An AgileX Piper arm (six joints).
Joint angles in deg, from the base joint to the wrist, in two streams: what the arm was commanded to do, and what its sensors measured. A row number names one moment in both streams.
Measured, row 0: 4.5, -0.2, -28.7, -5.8, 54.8, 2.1
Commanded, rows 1 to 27: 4.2, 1.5, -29.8, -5.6, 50.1, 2.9; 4.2, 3.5, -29.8, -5.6, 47.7, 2.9; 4.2, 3.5, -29.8, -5.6, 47.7, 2.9; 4.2, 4.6, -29.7, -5.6, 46.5, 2.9; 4.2, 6.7, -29.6, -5.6, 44.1, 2.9; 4.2, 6.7, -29.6, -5.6, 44.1, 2.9; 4.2, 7.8, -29.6, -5.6, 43.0, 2.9; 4.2, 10.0, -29.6, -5.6, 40.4, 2.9; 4.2, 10.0, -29.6, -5.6, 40.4, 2.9; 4.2, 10.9, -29.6, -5.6, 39.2, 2.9; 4.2, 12.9, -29.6, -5.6, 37.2, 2.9; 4.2, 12.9, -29.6, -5.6, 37.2, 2.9; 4.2, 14.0, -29.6, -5.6, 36.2, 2.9; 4.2, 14.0, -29.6, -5.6, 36.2, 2.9; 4.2, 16.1, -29.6, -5.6, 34.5, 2.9; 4.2, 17.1, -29.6, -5.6, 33.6, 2.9; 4.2, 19.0, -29.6, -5.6, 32.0, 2.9; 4.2, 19.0, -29.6, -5.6, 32.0, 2.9; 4.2, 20.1, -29.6, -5.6, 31.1, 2.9; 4.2, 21.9, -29.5, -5.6, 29.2, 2.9; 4.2, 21.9, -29.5, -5.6, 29.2, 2.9; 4.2, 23.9, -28.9, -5.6, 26.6, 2.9; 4.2, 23.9, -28.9, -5.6, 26.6, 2.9; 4.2, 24.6, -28.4, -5.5, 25.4, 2.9; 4.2, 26.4, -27.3, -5.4, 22.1, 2.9; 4.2, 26.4, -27.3, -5.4, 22.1, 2.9; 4.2, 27.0, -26.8, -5.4, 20.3, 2.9
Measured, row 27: 4.5, 25.2, -28.1, -5.8, 25.3, 2.8
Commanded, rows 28 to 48: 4.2, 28.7, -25.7, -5.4, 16.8, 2.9; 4.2, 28.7, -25.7, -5.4, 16.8, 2.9; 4.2, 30.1, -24.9, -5.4, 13.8, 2.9; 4.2, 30.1, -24.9, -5.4, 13.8, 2.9; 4.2, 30.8, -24.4, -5.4, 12.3, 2.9; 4.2, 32.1, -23.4, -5.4, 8.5, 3.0; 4.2, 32.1, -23.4, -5.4, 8.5, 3.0; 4.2, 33.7, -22.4, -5.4, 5.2, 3.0; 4.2, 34.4, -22.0, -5.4, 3.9, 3.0; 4.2, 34.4, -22.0, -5.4, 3.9, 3.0; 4.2, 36.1, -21.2, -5.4, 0.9, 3.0; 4.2, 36.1, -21.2, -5.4, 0.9, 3.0; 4.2, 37.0, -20.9, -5.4, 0.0, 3.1; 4.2, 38.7, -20.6, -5.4, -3.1, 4.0; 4.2, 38.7, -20.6, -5.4, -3.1, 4.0; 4.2, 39.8, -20.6, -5.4, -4.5, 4.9; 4.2, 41.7, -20.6, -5.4, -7.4, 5.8; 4.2, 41.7, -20.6, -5.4, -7.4, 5.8; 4.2, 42.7, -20.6, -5.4, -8.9, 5.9; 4.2, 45.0, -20.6, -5.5, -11.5, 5.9; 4.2, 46.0, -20.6, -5.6, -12.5, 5.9
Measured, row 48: 4.5, 43.4, -20.7, -5.6, -7.9, 5.0
